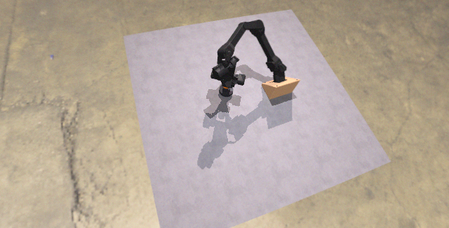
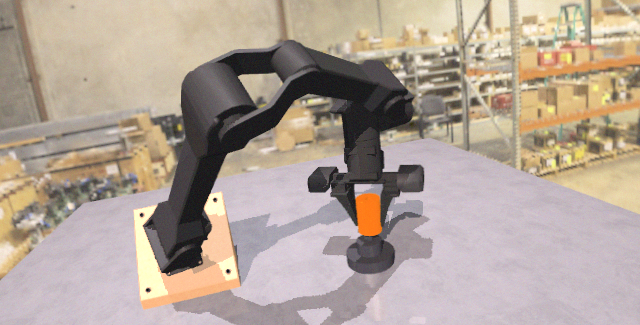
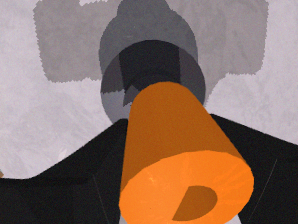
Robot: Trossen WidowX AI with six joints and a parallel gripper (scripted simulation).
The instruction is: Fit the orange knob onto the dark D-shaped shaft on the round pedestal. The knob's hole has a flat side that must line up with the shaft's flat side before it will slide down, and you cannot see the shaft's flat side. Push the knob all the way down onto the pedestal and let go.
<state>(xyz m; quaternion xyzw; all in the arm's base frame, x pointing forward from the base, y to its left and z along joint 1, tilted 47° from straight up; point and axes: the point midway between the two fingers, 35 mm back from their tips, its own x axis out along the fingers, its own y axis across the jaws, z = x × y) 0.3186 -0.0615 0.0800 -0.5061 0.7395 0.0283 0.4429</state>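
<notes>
The pedestal lies 40 mm below my gripper tip. Also, from my gripper tip: orange knob: 20 mm above.
</notes>
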